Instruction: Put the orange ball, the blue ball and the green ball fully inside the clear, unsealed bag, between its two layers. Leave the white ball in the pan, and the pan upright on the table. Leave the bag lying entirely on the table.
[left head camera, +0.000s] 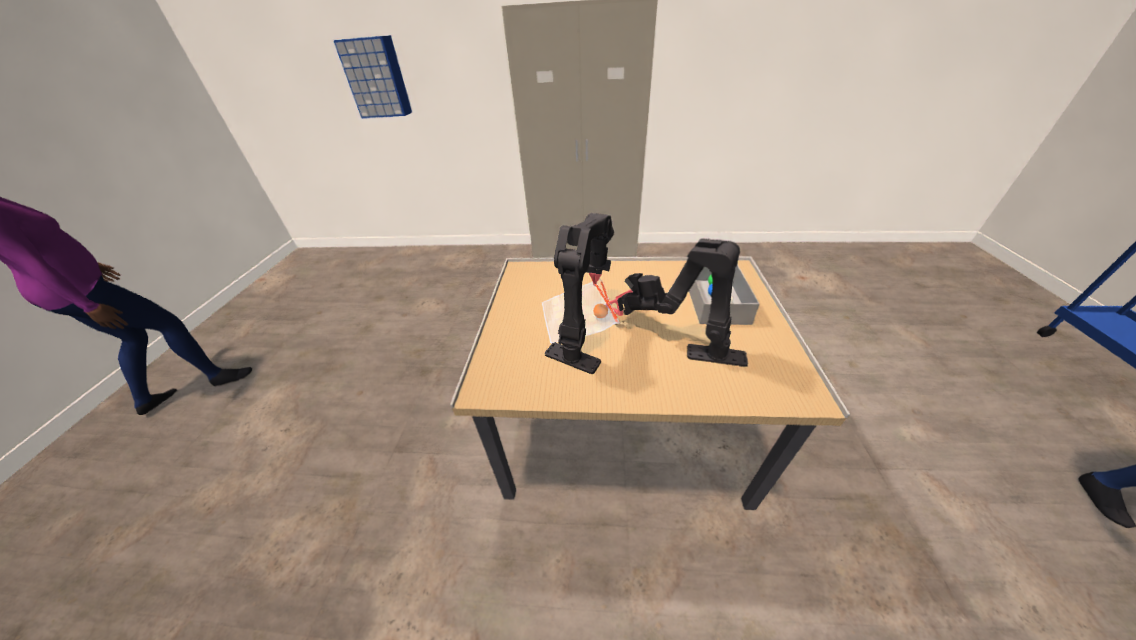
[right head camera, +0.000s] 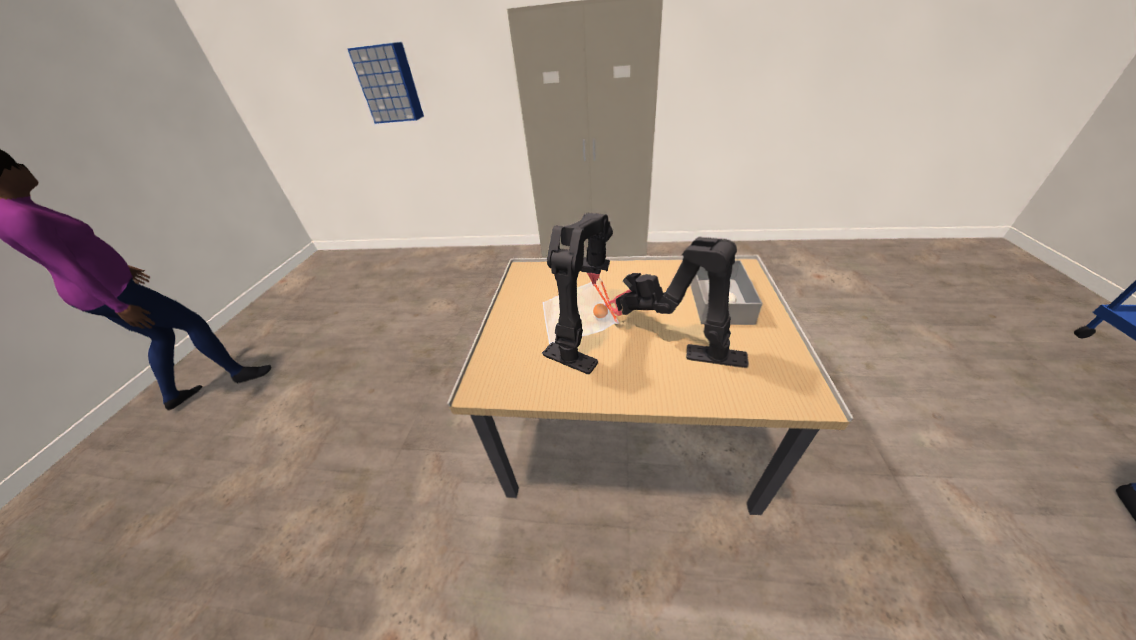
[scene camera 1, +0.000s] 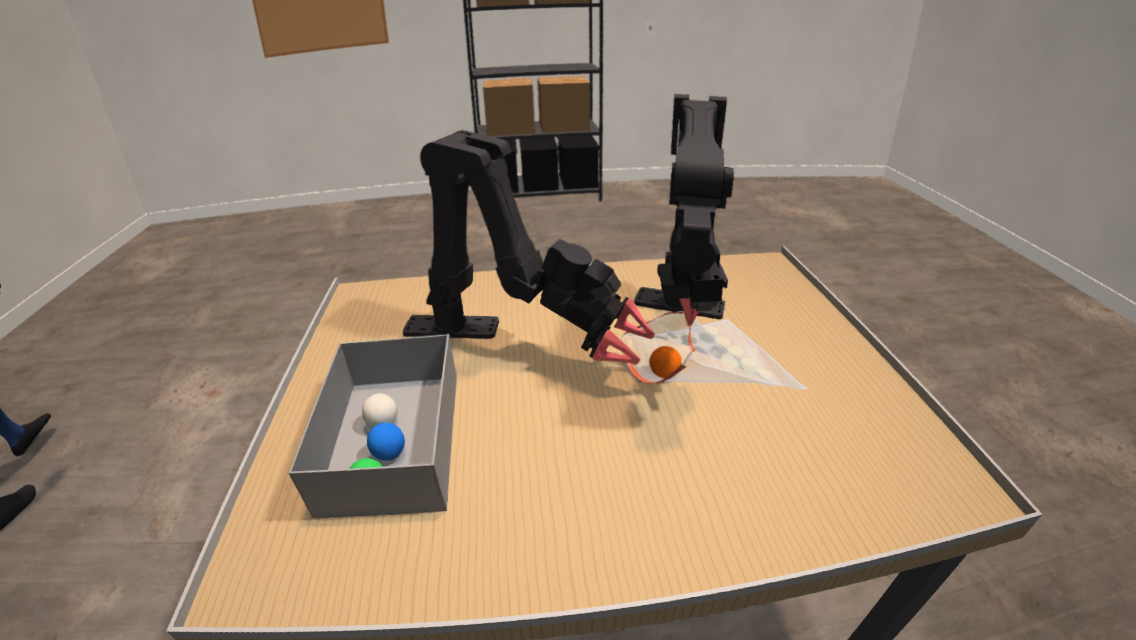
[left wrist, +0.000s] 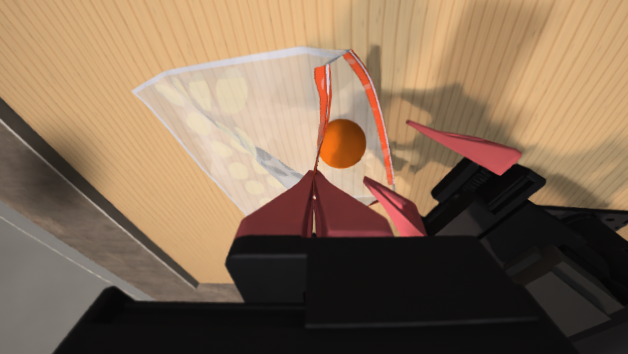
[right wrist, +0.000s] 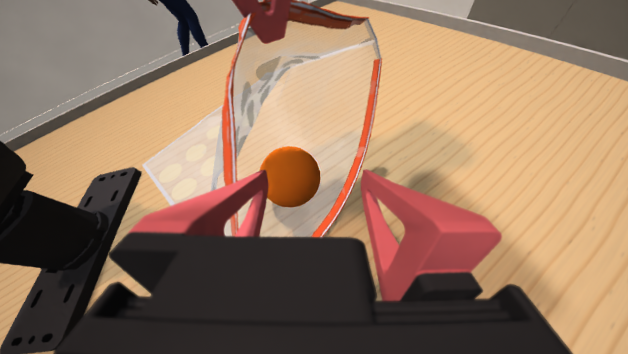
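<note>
The clear bag (left wrist: 280, 110) (right wrist: 310, 90) (scene camera 1: 755, 365) has its orange-edged mouth held open, the upper layer raised. The orange ball (left wrist: 342, 143) (right wrist: 291, 176) (scene camera 1: 665, 361) (left head camera: 600, 310) (right head camera: 600, 310) lies just inside the mouth, on the lower layer. My left gripper (left wrist: 313, 177) (scene camera 1: 690, 321) is shut on the upper layer's orange edge. My right gripper (right wrist: 314, 177) (scene camera 1: 644, 347) (left wrist: 383, 152) is open and empty at the mouth, its fingers apart from the ball. The blue ball (scene camera 1: 385, 441), the green ball (scene camera 1: 366, 464) and the white ball (scene camera 1: 379, 411) are in the grey pan (scene camera 1: 377, 491), which stands upright.
The pan stands at the left of the table (scene camera 1: 604, 508) in the scene view, and at the right in the head views. The left arm's base plate (right wrist: 107, 225) is near the bag. A raised rim (scene camera 1: 914, 381) runs along the table's edge.
</note>
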